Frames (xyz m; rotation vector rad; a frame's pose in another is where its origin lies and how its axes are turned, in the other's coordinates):
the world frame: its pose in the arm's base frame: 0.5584 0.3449 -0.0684 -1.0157 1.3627 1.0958
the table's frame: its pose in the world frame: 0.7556 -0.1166 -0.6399 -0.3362 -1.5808 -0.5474
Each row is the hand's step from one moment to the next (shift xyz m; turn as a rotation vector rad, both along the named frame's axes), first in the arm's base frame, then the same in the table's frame.
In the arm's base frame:
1: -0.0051 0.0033 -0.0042 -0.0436 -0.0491 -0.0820
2: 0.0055 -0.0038 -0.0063 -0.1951 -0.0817 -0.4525
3: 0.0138 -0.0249 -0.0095 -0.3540 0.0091 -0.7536
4: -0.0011 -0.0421 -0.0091 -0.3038 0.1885 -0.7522
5: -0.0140 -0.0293 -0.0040 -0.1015 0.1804 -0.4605
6: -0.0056 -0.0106 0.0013 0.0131 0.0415 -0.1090
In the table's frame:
1: 0.0012 0.0072 -0.0010 -0.0662 0.0583 -0.0570
2: -0.0022 -0.0028 -0.0085 -0.1719 0.3451 -0.3175
3: -0.0196 -0.0150 -0.0171 -0.1590 0.6454 -0.5015
4: -0.0407 -0.0084 -0.0116 0.0266 0.6608 -0.5062
5: -0.0325 0.0040 0.0001 0.1052 0.3557 -0.3425
6: -0.0117 0.0006 0.0027 0.0359 0.0532 -0.0983

